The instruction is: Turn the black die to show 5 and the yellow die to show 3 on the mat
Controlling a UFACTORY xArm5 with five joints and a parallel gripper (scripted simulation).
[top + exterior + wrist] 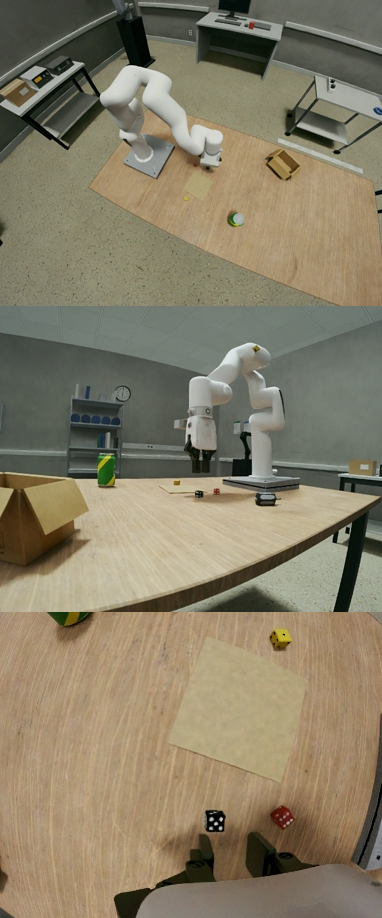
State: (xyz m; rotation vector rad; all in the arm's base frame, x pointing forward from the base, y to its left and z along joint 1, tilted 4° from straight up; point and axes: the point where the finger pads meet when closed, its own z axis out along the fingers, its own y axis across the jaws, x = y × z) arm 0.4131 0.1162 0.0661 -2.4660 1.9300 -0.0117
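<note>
My gripper is now 9 cm above the black die. Also, from my hand: small black device 13 cm behind, 17 cm to the left, 8 cm below; then tan mat 14 cm to the right, 10 cm below; then red die 8 cm behind, 2 cm to the right, 9 cm below.
</note>
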